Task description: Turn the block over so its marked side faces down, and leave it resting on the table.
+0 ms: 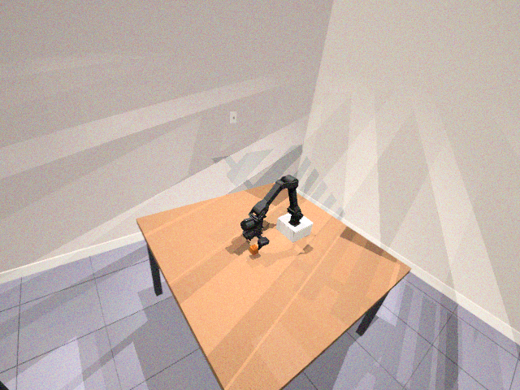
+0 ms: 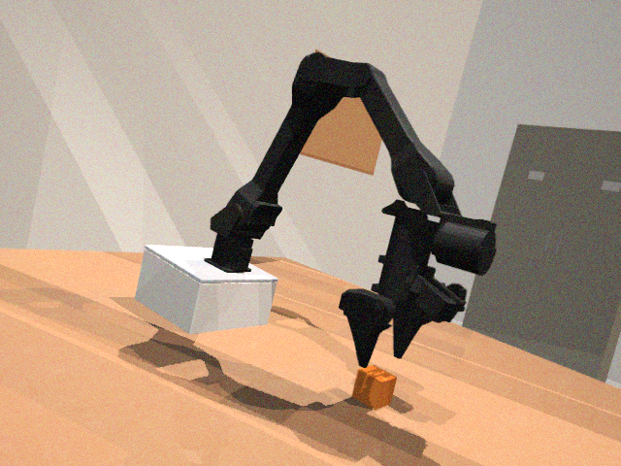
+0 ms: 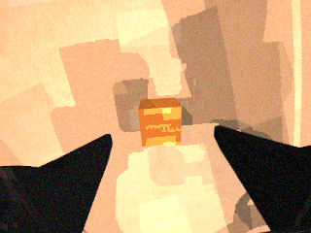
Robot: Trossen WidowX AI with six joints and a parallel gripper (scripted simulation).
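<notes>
My gripper tip is now 4 cm above the orange block and 1 cm past it.
</notes>
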